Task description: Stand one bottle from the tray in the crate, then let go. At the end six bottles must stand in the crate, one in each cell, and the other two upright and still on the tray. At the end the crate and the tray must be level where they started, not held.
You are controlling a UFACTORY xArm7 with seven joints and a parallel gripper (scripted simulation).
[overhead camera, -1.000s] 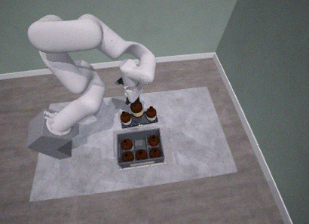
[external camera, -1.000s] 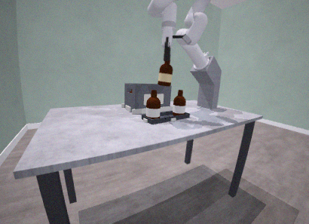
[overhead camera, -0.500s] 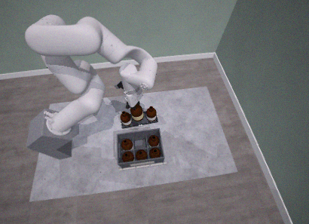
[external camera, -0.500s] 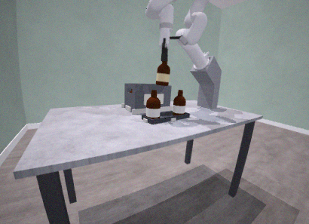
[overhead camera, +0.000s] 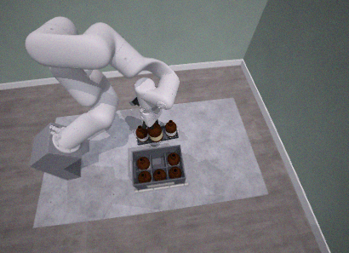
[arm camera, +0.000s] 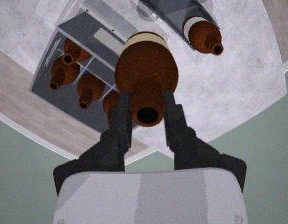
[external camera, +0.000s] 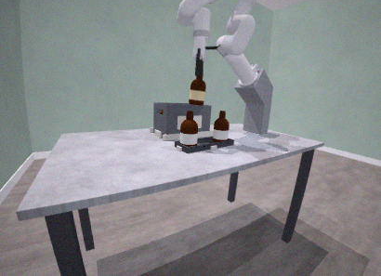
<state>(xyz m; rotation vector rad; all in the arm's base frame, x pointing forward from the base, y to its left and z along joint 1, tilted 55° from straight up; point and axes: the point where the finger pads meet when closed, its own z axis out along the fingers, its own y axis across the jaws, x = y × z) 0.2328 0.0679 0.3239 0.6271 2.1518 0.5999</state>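
Right now my hand is 80 mm above the glass bottle. Also, from my hand: grey crate: 50 mm ahead, 150 mm to the right, 250 mm below; dark tray: 30 mm behind, 90 mm to the left, 320 mm below.
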